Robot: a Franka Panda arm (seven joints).
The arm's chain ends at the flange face. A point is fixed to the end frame.
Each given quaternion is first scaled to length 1.
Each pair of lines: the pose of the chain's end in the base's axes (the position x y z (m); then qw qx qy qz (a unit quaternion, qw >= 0)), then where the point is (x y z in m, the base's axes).
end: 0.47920, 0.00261, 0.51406, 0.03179, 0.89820, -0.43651, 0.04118
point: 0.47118 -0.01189 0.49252
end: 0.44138, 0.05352, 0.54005, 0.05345, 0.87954, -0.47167, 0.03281
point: 0.43153 0.03912 0.51921
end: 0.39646, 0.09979, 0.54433, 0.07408, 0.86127, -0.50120, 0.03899
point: 0.38552 0.08525 0.52415
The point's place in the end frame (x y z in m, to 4 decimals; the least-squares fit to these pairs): 0.0042 0.0148 0.0224
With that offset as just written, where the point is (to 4 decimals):
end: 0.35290, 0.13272, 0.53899, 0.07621, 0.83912, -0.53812, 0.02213
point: 0.3402 0.1195 0.5189
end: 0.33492, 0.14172, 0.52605, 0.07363, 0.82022, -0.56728, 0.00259
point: 0.3209 0.1299 0.5060
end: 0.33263, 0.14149, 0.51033, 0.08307, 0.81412, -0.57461, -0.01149
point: 0.3177 0.1300 0.4908
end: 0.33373, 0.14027, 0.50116, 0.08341, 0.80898, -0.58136, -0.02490
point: 0.3182 0.1293 0.4818
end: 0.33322, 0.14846, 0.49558, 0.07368, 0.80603, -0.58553, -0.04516
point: 0.3171 0.1385 0.4761
